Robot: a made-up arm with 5 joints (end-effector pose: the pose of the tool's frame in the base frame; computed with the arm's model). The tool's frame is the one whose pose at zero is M.
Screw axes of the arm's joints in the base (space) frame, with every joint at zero. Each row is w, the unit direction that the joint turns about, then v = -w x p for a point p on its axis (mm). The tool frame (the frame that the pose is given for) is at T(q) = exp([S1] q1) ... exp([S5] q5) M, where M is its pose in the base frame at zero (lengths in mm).
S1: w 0 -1 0 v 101.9 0 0
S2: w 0 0 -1 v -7.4 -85.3 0
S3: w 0 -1 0 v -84.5 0 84.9
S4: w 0 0 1 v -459.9 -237.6 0
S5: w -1 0 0 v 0 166.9 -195.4
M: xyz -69.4 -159.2 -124.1 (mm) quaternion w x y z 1 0 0 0
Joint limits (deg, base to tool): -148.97..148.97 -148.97..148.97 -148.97..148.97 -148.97..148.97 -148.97..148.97
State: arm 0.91 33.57 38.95 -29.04 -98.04
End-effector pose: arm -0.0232 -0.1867 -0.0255 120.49 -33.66 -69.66
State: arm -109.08 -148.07 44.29 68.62 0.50
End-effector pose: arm -0.3386 0.5420 -0.0703 -170.51 -36.26 -54.00
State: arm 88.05 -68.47 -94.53 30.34 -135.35
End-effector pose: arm 0.1418 -0.2321 0.3929 70.57 31.59 8.23
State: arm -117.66 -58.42 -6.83 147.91 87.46
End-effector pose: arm -0.7227 -0.1172 -0.5187 131.94 -48.10 -41.03
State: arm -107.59 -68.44 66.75 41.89 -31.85
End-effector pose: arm -0.3700 -0.1740 -0.1455 109.66 -16.40 32.73
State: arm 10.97 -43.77 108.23 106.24 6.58
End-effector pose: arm 0.5082 -0.6003 0.1360 -124.75 22.03 125.59
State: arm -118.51 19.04 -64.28 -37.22 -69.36
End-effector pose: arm -0.3267 -0.1019 0.3394 -99.61 -13.22 -135.32
